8 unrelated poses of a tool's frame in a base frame.
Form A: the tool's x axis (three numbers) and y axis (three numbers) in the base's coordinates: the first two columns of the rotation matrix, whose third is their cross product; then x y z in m.
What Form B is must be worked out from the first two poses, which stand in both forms.
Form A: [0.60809 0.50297 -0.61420 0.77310 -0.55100 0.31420 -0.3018 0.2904 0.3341]
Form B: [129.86 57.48 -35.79 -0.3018 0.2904 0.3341]
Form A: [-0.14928 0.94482 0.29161 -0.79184 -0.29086 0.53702 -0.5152 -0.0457 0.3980]
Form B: [39.60 17.31 99.98 -0.5152 -0.0457 0.3980]
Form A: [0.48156 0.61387 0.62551 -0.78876 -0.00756 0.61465 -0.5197 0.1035 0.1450]
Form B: [64.11 -11.12 64.05 -0.5197 0.1035 0.1450]
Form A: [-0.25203 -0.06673 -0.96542 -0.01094 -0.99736 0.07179 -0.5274 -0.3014 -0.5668]
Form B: [108.81 -5.65 -140.73 -0.5274 -0.3014 -0.5668]
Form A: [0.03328 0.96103 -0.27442 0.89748 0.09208 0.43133 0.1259 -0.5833 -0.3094]
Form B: [104.24 107.59 9.57 0.1259 -0.5833 -0.3094]
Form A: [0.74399 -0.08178 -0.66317 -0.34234 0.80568 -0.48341 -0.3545 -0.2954 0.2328]
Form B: [-36.12 41.75 8.80 -0.3545 -0.2954 0.2328]
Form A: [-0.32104 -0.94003 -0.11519 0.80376 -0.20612 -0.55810 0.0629 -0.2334 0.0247]
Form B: [-16.93 36.43 -103.10 0.0629 -0.2334 0.0247]
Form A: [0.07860 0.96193 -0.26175 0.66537 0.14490 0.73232 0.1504 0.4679 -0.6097]
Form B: [91.20 94.99 28.05 0.1504 0.4679 -0.6097]
